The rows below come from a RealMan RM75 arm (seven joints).
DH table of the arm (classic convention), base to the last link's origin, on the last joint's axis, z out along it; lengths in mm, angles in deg. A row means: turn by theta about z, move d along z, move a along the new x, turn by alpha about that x. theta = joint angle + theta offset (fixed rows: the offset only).
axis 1: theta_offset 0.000, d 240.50, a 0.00, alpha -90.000
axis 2: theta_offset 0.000, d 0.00, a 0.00, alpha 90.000
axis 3: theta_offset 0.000, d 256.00, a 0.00, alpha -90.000
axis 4: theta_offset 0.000, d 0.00, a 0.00, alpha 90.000
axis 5: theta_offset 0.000, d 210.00, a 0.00, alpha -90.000
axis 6: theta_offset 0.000, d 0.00, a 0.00, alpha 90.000
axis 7: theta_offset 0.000, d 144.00, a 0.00, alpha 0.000
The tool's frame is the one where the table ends.
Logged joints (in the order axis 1, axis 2, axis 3, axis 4, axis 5, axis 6, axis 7), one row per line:
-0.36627, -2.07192, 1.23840, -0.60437, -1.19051, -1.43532, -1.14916
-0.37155, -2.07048, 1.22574, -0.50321, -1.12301, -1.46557, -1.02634
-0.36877, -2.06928, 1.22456, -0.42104, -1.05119, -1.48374, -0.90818
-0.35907, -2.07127, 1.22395, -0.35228, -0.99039, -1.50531, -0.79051
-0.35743, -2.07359, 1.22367, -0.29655, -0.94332, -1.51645, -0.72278
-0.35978, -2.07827, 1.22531, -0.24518, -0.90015, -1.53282, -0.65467
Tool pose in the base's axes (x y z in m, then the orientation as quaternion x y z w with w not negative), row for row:
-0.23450, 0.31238, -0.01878, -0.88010, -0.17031, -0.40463, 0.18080
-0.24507, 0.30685, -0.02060, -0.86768, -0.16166, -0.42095, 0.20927
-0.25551, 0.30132, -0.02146, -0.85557, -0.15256, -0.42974, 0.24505
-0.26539, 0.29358, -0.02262, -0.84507, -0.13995, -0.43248, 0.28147
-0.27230, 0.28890, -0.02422, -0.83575, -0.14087, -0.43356, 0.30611
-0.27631, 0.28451, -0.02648, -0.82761, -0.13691, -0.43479, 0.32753
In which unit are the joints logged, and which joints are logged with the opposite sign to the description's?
The joints are logged in radians. Opposite sign: axis 4, axis 5, axis 6.
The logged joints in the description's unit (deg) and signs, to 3 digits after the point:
-20.986, -118.712, 70.955, 34.628, 68.211, 82.238, -65.842
-21.288, -118.630, 70.230, 28.832, 64.344, 83.971, -58.805
-21.129, -118.561, 70.162, 24.124, 60.229, 85.012, -52.035
-20.573, -118.675, 70.127, 20.184, 56.745, 86.248, -45.293
-20.479, -118.808, 70.111, 16.991, 54.048, 86.886, -41.412
-20.614, -119.076, 70.205, 14.048, 51.575, 87.824, -37.510

